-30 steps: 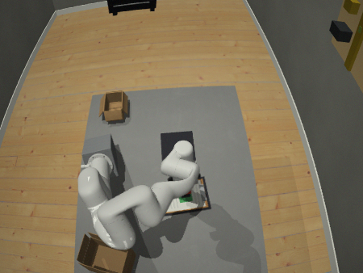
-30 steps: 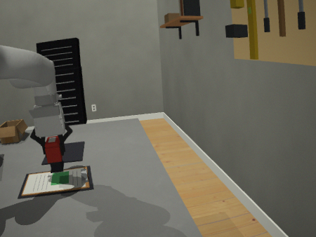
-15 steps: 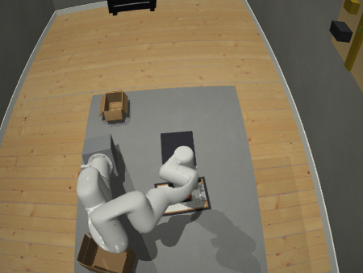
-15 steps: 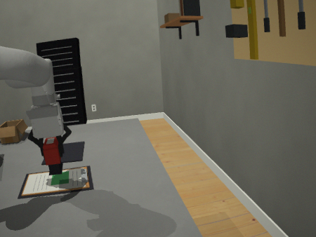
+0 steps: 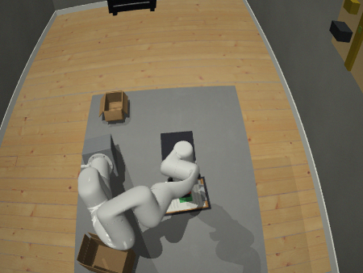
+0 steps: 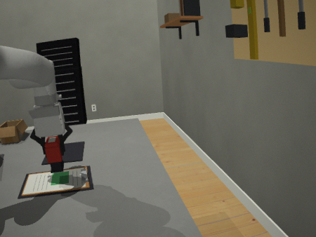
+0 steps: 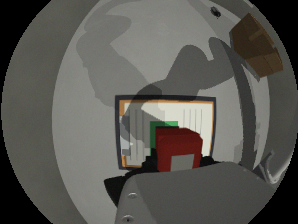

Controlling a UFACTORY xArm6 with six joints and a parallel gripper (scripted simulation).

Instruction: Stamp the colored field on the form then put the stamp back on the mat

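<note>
My gripper is now 100 mm above the clipboard with form and 10 mm to the left of it. Round my hand: dark mat 260 mm to the left, 110 mm below, 10 mm ahead; then dark stamp base 50 mm below; then red stamp 20 mm below.
</note>
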